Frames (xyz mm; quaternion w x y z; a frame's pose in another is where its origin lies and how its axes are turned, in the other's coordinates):
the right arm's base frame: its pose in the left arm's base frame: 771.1 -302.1 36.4 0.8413 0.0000 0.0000 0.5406
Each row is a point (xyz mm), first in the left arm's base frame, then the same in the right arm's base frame.
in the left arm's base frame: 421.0 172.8 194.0
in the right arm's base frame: 286.5 515.8 157.6
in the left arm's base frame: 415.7 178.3 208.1
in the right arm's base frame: 289.3 522.9 171.7
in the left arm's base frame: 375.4 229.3 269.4
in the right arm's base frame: 318.9 580.7 233.0
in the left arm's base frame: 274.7 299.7 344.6
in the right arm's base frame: 341.1 701.6 308.2
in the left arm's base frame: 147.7 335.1 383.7
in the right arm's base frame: 320.5 831.8 347.3
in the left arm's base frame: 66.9 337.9 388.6
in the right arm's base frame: 289.5 906.5 352.2
